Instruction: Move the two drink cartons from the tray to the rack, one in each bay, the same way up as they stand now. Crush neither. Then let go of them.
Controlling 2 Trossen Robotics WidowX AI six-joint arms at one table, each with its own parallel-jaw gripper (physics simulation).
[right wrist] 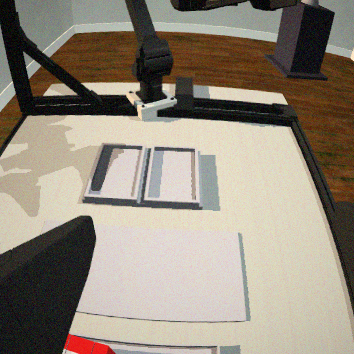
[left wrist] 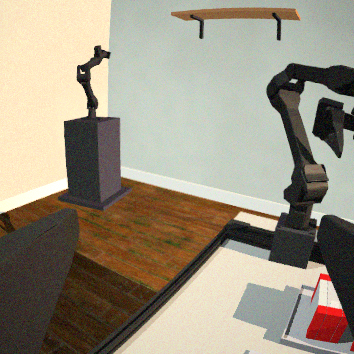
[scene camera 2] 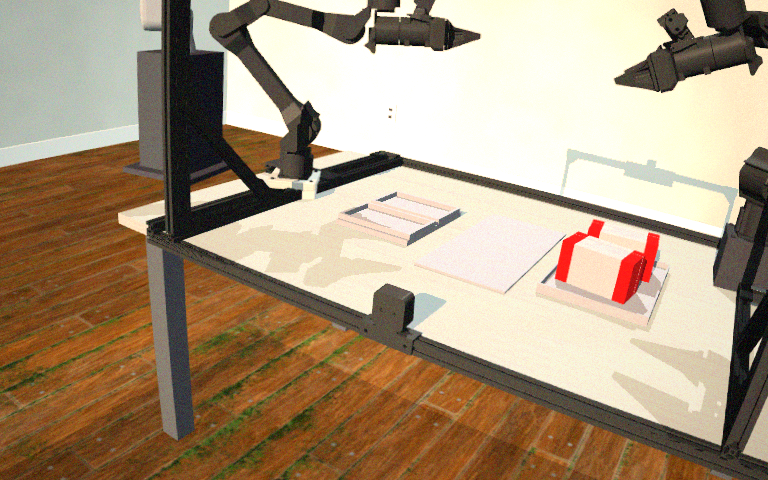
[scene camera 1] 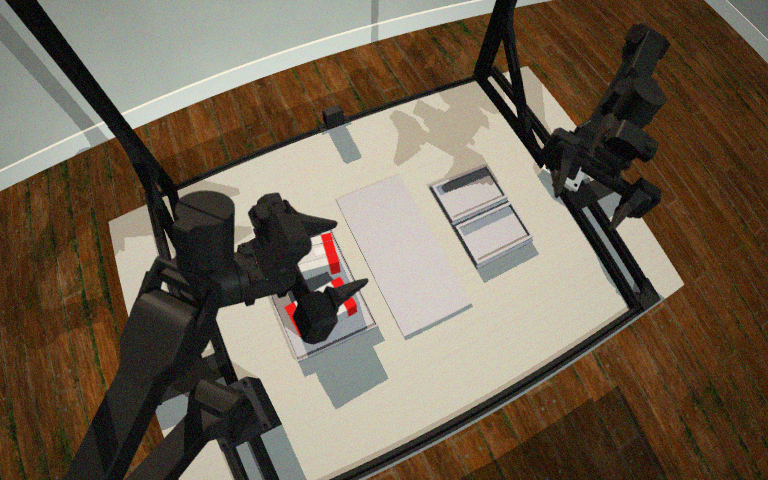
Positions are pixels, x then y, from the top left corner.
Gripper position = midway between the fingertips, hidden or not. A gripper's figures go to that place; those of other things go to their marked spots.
Labels:
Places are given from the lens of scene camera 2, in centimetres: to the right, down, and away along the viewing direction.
my left gripper point(scene camera 2: 477, 35): 19, -41, 116
my right gripper point(scene camera 2: 619, 77): 39, -27, 95
pale mat point(scene camera 2: 497, 252): 20, 2, 105

